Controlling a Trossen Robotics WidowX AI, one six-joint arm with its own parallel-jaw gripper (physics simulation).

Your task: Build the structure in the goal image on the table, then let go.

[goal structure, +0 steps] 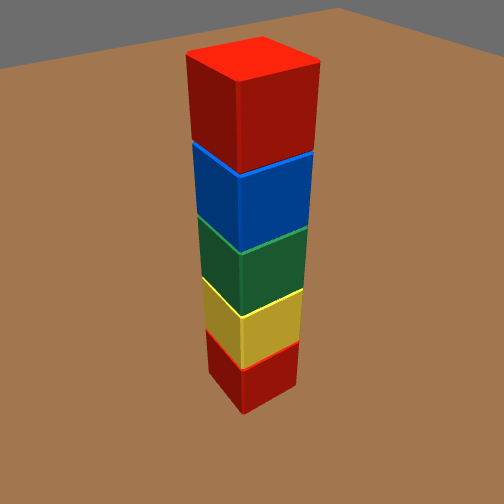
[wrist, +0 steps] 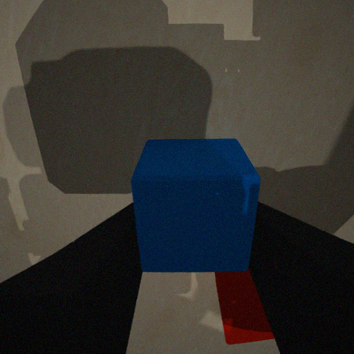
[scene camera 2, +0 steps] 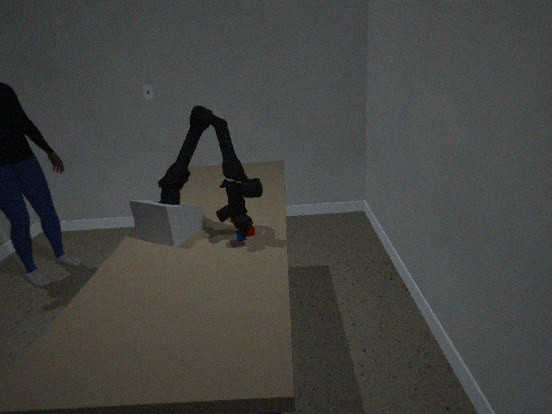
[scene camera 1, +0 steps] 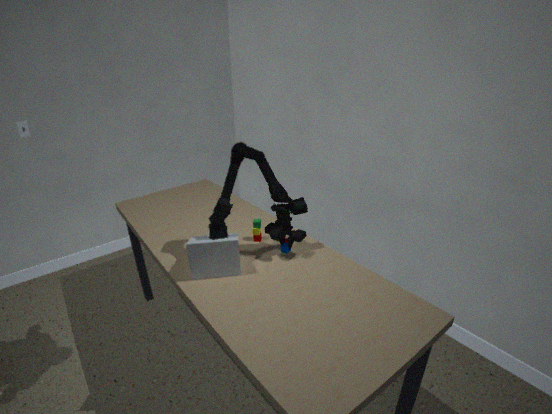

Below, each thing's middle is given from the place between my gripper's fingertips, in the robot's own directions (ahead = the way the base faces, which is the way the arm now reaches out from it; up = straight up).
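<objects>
The blue cube (wrist: 194, 199) is 1 cm behind my hand.
</objects>
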